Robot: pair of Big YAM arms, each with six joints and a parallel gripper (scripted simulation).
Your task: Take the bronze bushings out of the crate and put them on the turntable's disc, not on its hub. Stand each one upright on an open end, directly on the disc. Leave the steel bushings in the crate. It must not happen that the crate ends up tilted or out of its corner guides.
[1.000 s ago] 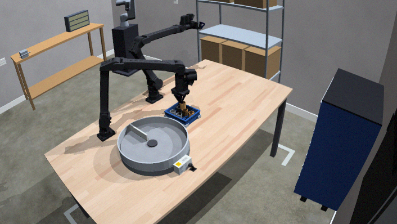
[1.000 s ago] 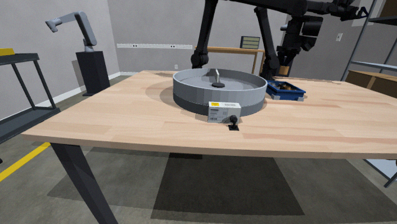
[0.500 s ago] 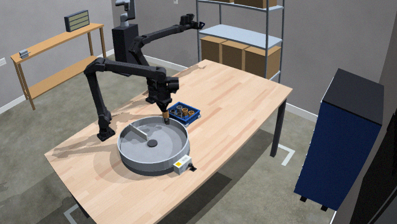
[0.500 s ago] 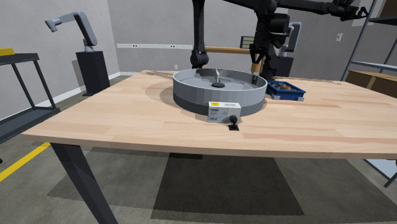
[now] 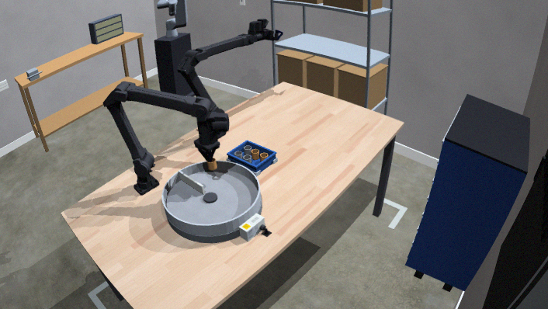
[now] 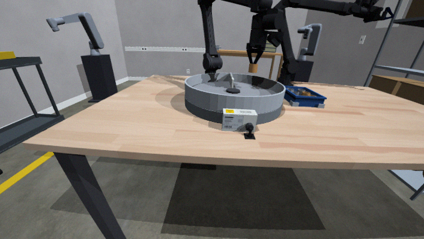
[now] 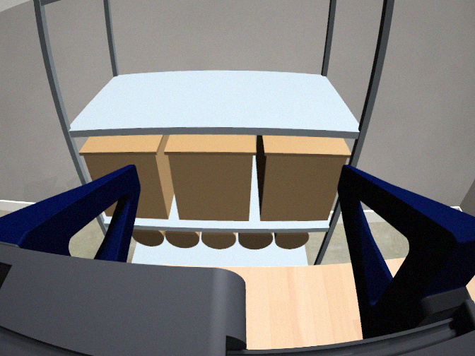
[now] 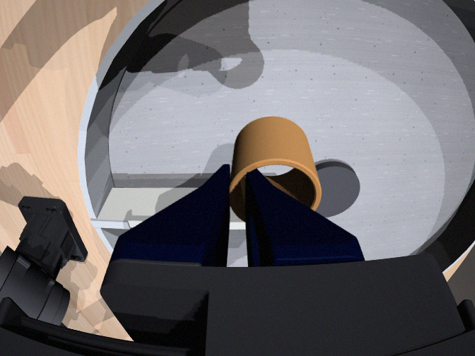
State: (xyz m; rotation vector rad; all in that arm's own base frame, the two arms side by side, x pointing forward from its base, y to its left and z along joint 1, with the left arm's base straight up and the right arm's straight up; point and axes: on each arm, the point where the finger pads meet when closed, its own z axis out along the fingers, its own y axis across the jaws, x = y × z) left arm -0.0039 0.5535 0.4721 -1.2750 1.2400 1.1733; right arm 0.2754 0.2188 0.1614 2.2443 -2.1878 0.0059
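Note:
Now: right hand 2 cm short of the blue crate, 27 cm to the right of it and 14 cm above it. Round my right hand: turntable disc (7 cm ahead, 10 cm to the right, 11 cm below).

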